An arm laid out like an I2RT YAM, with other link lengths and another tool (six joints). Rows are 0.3 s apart.
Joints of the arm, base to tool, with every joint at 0 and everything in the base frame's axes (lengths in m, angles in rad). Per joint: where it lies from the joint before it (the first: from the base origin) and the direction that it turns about. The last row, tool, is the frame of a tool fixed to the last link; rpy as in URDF.
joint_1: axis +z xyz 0 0 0.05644
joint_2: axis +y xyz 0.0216 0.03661 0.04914
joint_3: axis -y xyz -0.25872 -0.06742 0
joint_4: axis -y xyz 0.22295 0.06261 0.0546
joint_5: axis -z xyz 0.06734 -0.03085 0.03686
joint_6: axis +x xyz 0.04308 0 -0.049
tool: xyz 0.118 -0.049 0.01 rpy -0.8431 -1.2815 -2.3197
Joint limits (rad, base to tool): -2.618..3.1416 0..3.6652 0..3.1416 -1.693..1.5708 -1.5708..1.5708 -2.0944..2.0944
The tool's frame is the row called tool.
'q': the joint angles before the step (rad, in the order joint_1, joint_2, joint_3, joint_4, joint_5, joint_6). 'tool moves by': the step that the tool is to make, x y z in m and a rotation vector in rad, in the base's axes. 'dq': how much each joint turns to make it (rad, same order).
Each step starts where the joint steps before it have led.
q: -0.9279, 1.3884, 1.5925, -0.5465, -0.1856, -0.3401
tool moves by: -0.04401, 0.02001, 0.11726, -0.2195, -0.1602, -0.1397
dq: 0.0000, -0.0401, 0.2593, -0.0243, 0.1371, 0.0252
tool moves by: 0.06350, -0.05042, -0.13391, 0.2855, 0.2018, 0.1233
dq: 0.0003, 0.1969, -0.1201, -0.0352, -0.1211, -0.0202
